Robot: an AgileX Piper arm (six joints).
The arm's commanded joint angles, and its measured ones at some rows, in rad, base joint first. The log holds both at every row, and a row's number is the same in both.
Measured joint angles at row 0: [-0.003 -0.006 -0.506 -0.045 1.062 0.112]
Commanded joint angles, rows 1 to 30: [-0.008 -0.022 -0.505 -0.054 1.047 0.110]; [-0.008 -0.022 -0.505 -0.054 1.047 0.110]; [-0.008 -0.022 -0.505 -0.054 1.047 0.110]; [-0.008 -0.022 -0.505 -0.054 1.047 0.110]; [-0.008 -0.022 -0.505 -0.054 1.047 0.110]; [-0.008 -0.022 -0.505 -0.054 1.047 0.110]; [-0.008 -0.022 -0.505 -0.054 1.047 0.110]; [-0.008 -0.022 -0.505 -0.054 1.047 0.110]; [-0.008 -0.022 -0.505 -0.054 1.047 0.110]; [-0.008 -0.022 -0.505 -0.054 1.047 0.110]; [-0.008 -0.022 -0.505 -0.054 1.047 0.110]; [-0.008 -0.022 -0.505 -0.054 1.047 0.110]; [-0.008 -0.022 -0.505 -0.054 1.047 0.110]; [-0.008 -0.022 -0.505 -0.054 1.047 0.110]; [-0.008 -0.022 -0.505 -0.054 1.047 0.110]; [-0.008 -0.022 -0.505 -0.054 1.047 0.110]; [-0.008 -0.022 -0.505 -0.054 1.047 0.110]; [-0.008 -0.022 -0.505 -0.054 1.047 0.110]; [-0.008 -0.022 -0.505 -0.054 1.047 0.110]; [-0.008 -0.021 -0.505 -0.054 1.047 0.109]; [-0.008 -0.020 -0.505 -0.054 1.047 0.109]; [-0.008 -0.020 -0.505 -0.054 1.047 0.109]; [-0.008 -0.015 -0.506 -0.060 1.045 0.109]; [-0.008 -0.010 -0.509 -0.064 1.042 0.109]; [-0.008 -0.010 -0.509 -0.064 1.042 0.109]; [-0.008 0.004 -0.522 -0.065 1.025 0.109]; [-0.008 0.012 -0.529 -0.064 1.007 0.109]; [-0.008 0.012 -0.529 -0.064 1.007 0.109]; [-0.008 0.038 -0.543 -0.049 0.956 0.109]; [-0.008 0.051 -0.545 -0.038 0.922 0.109]
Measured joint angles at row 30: [-0.003 0.021 -0.526 -0.053 1.013 0.112]
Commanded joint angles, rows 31 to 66: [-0.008 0.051 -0.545 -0.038 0.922 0.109]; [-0.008 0.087 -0.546 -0.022 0.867 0.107]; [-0.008 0.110 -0.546 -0.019 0.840 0.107]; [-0.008 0.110 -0.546 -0.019 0.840 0.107]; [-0.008 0.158 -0.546 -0.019 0.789 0.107]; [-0.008 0.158 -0.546 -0.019 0.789 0.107]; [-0.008 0.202 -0.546 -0.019 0.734 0.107]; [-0.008 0.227 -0.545 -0.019 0.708 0.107]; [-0.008 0.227 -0.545 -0.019 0.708 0.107]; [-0.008 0.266 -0.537 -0.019 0.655 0.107]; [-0.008 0.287 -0.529 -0.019 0.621 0.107]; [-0.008 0.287 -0.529 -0.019 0.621 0.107]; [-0.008 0.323 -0.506 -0.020 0.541 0.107]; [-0.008 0.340 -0.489 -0.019 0.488 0.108]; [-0.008 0.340 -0.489 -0.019 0.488 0.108]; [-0.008 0.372 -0.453 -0.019 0.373 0.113]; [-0.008 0.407 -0.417 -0.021 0.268 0.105]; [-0.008 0.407 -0.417 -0.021 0.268 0.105]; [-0.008 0.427 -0.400 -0.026 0.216 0.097]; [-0.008 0.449 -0.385 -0.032 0.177 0.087]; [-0.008 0.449 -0.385 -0.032 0.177 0.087]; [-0.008 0.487 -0.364 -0.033 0.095 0.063]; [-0.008 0.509 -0.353 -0.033 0.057 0.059]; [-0.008 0.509 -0.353 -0.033 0.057 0.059]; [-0.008 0.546 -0.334 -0.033 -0.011 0.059]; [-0.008 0.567 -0.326 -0.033 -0.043 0.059]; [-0.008 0.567 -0.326 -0.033 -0.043 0.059]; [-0.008 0.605 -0.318 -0.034 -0.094 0.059]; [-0.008 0.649 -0.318 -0.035 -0.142 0.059]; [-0.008 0.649 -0.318 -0.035 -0.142 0.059]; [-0.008 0.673 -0.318 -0.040 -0.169 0.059]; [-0.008 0.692 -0.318 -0.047 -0.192 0.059]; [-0.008 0.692 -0.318 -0.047 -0.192 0.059]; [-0.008 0.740 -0.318 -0.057 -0.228 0.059]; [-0.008 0.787 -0.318 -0.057 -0.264 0.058]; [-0.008 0.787 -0.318 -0.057 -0.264 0.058]
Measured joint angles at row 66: [-0.003 0.734 -0.319 -0.042 -0.199 0.067]
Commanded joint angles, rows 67 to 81: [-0.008 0.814 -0.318 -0.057 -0.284 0.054]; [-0.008 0.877 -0.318 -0.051 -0.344 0.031]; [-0.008 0.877 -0.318 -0.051 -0.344 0.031]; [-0.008 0.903 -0.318 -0.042 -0.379 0.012]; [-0.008 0.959 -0.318 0.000 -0.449 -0.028]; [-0.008 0.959 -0.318 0.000 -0.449 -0.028]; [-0.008 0.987 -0.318 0.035 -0.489 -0.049]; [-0.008 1.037 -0.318 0.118 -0.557 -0.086]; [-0.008 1.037 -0.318 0.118 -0.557 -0.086]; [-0.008 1.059 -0.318 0.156 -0.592 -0.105]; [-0.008 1.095 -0.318 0.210 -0.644 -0.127]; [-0.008 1.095 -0.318 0.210 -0.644 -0.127]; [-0.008 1.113 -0.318 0.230 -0.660 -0.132]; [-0.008 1.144 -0.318 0.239 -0.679 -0.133]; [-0.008 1.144 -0.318 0.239 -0.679 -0.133]
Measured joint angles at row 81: [-0.003 1.109 -0.319 0.199 -0.619 -0.112]
